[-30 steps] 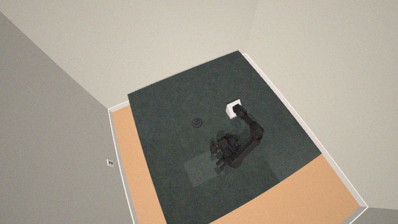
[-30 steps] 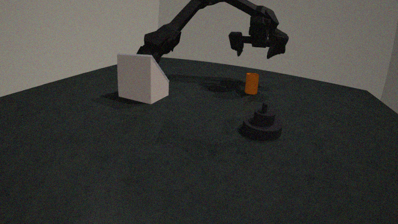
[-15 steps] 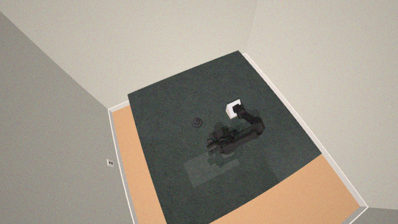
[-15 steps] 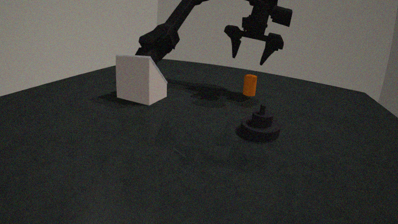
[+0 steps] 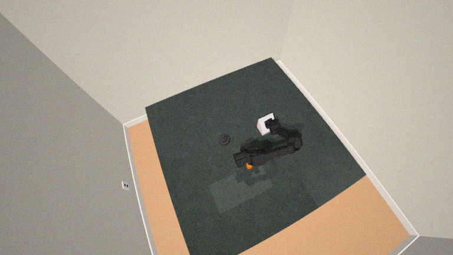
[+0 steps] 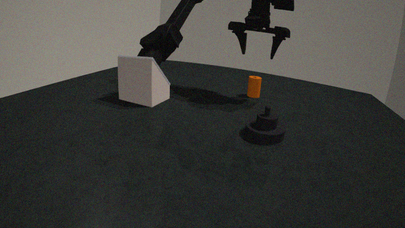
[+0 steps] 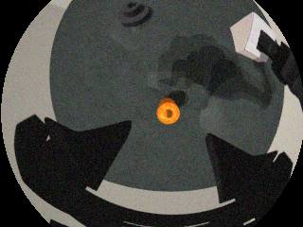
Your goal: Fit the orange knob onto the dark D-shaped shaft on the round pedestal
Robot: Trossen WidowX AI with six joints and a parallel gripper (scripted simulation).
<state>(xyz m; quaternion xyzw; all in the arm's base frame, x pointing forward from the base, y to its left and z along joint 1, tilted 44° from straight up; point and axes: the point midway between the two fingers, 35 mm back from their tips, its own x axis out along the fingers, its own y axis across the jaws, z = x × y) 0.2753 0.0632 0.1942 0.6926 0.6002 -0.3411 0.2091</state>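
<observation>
My gripper tip is 9 cm above the orange knob. Round my gripper tip: dark round pedestal: 26 cm to the right, 9 cm below, 6 cm ahead.
</observation>
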